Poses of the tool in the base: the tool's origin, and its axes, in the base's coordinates. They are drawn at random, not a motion.
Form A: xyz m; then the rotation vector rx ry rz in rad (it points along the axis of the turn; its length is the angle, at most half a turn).
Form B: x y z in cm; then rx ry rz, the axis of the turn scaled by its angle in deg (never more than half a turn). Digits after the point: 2 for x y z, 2 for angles.
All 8 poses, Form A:
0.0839, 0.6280, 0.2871, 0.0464, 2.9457, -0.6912
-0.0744, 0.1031, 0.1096, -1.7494, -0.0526, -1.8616
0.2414, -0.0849, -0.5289, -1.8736, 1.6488, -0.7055
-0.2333, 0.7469, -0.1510, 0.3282, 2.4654, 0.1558
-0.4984, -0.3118, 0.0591, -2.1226, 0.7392, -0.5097
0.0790, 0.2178, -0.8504, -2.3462, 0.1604, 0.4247
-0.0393, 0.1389, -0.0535, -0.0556, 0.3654, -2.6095
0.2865, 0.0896, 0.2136, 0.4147, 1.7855, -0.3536
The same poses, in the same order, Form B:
8.39, 62.80, 28.71, 2.66, 168.78, -39.60
-7.44, 10.31, 10.96, -100.23, -3.01, -106.66
24.14, -8.49, -52.89, -107.35, 94.47, -40.42
-23.33, 74.69, -15.10, 18.80, 141.26, 8.93
-49.84, -31.18, 5.91, -121.62, 42.35, -29.20
7.90, 21.78, -85.04, -134.43, 9.19, 24.33
-3.93, 13.89, -5.35, -3.19, 20.94, -149.51
28.65, 8.96, 21.36, 23.76, 102.30, -20.26

